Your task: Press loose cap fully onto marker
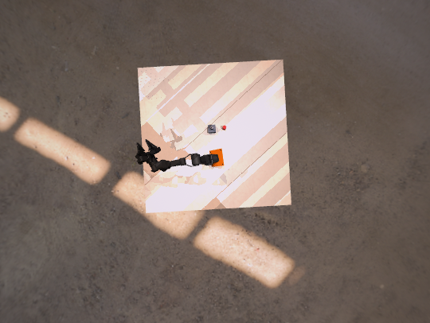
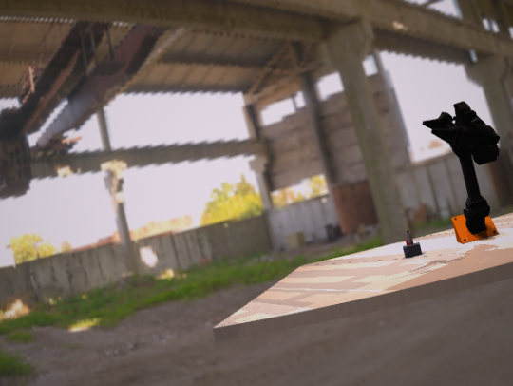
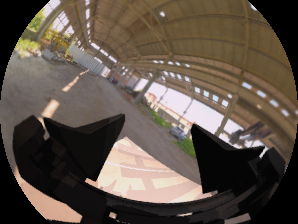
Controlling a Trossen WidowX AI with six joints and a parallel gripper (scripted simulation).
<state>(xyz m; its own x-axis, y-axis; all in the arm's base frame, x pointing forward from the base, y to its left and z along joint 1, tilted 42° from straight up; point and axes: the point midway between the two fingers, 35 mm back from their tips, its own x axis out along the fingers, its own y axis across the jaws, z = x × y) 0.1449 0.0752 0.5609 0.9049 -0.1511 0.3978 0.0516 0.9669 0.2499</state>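
Now: gripper tip 40 mm short of the red marker cap, 570 mm to the left of it and 380 mm above it. From my gripper tip the other things lie so: holder block (60 mm ahead, 460 mm to the right, 390 mm below).
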